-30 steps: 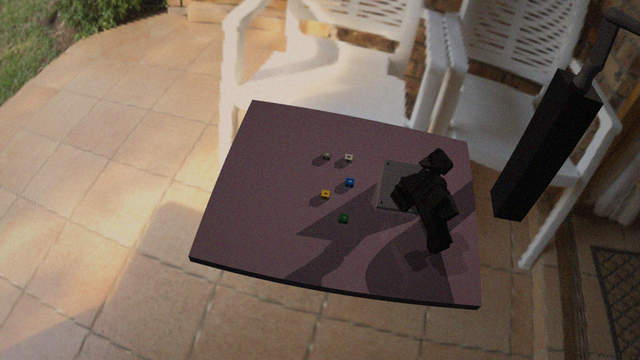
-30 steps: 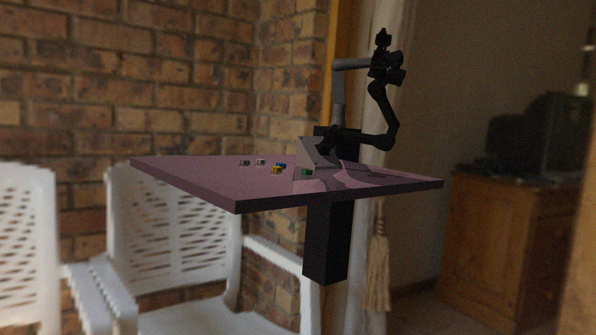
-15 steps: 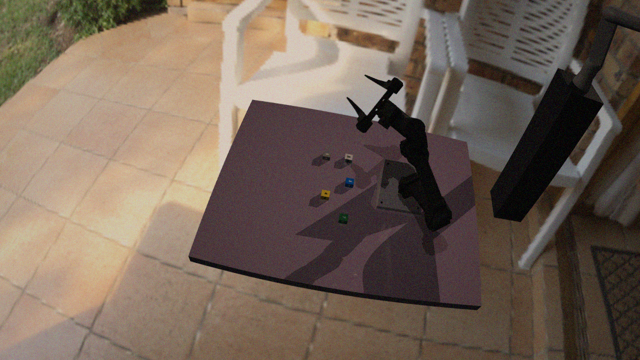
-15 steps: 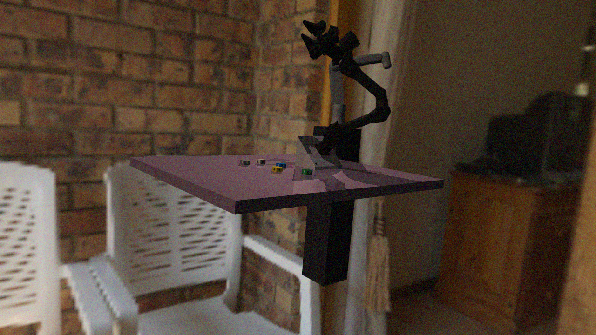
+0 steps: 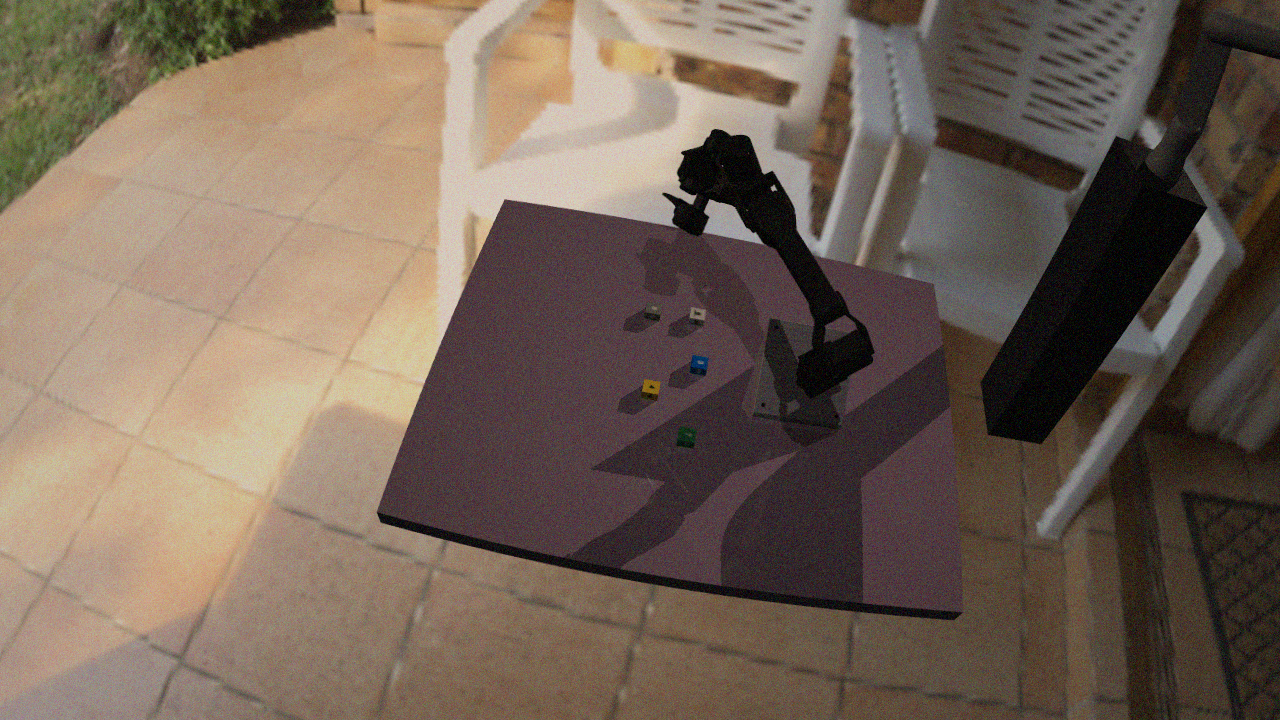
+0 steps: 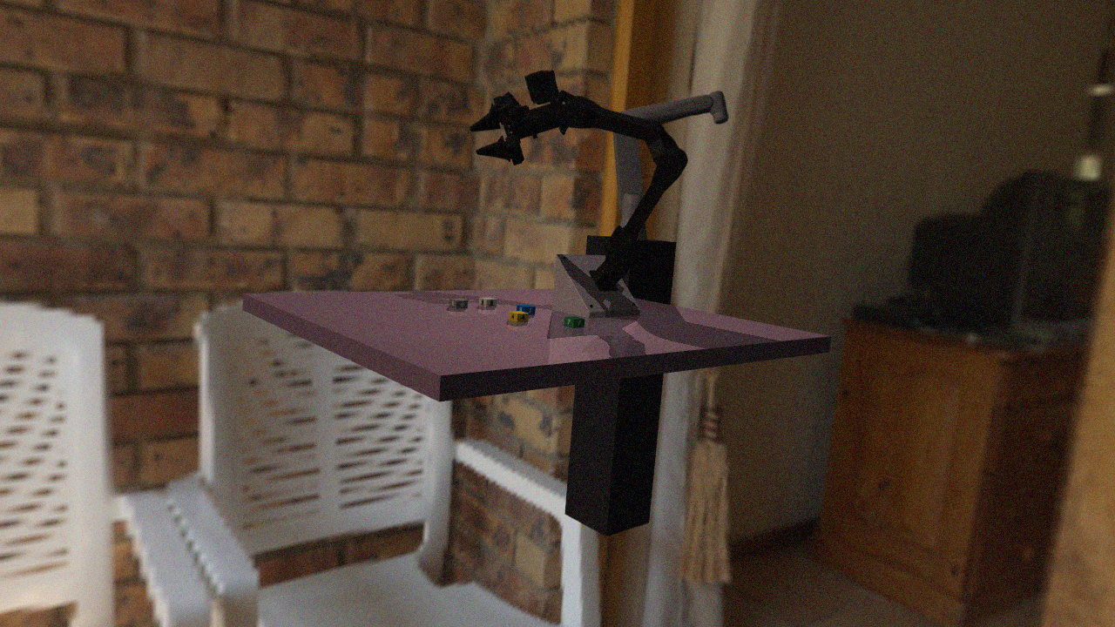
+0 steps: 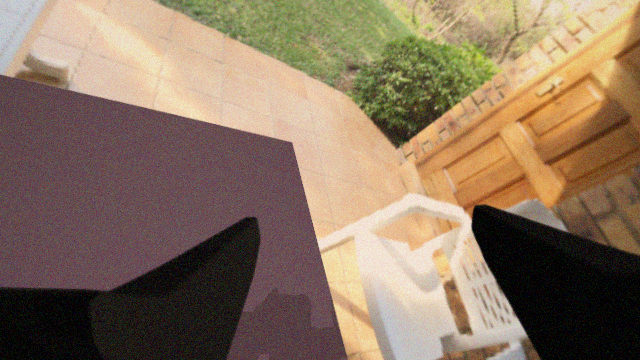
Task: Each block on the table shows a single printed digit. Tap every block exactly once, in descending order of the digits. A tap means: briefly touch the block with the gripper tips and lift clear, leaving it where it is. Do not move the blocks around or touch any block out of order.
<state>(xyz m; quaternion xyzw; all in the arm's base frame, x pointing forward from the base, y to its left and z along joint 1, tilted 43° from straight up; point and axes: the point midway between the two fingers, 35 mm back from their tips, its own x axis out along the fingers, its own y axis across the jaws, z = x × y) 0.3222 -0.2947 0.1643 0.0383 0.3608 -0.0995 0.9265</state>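
The grey block is 3 cm to the right of my gripper tip and 39 cm below it. The rest, counted from my gripper tip: blue block: 12 cm behind, 10 cm to the left, 39 cm below; yellow block: 3 cm behind, 18 cm to the left, 39 cm below; white block: 10 cm behind, 4 cm to the right, 39 cm below.
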